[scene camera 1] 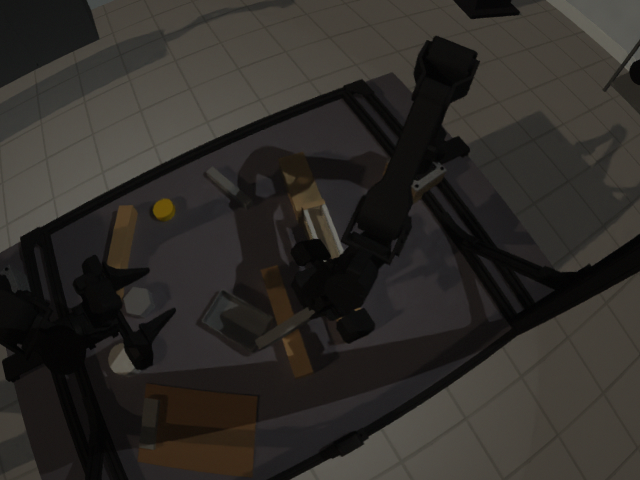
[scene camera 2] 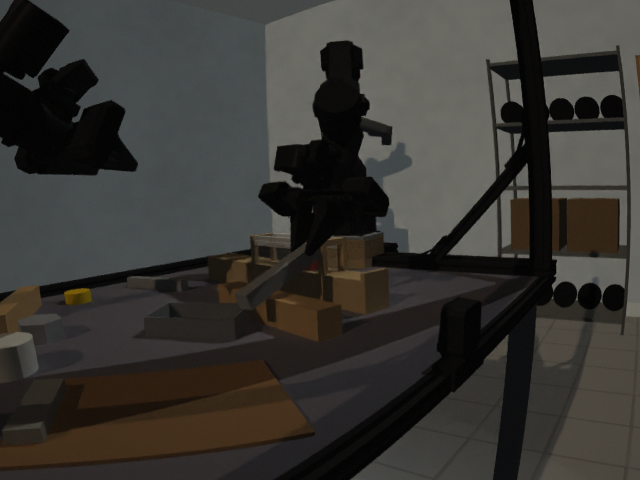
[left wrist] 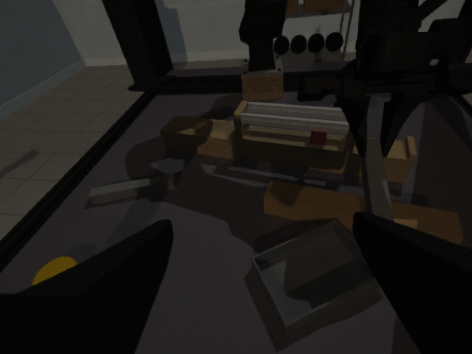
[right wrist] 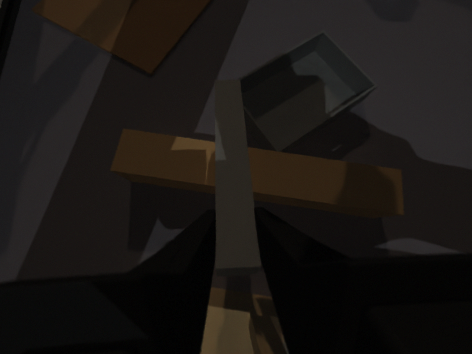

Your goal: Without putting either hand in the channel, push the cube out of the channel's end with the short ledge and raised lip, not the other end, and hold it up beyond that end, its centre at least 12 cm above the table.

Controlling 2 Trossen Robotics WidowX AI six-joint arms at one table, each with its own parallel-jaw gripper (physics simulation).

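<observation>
The channel [scene camera 1: 332, 232] [left wrist: 295, 151] has pale rails on top. The red cube [scene camera 2: 313, 265] [left wrist: 318, 136] sits inside it, nearer its right end in the left wrist view; in scene camera 1 it is hidden. The ledge with the raised lip [left wrist: 411, 148] is beyond that right end; a long ledge [scene camera 1: 302, 180] [left wrist: 192, 135] is at the other. My right gripper [scene camera 1: 316, 311] [left wrist: 372, 157] [right wrist: 235, 216] is shut on a grey bar [scene camera 1: 284, 329] [scene camera 2: 273, 276] [left wrist: 376, 180] [right wrist: 232, 175], tilted down above the orange block, outside the channel. My left gripper [scene camera 1: 161, 289] [left wrist: 261, 225] is open and empty, well away from the channel.
The orange block [scene camera 1: 299, 359] [scene camera 2: 310, 314] [right wrist: 320, 177] lies beside the channel, next to a grey open tray [scene camera 2: 186, 328] [left wrist: 320, 312]. A second grey bar [scene camera 1: 222, 180], a yellow disc [scene camera 1: 163, 209], a white cylinder [scene camera 1: 121, 359] and an orange board [scene camera 1: 211, 413] lie farther out.
</observation>
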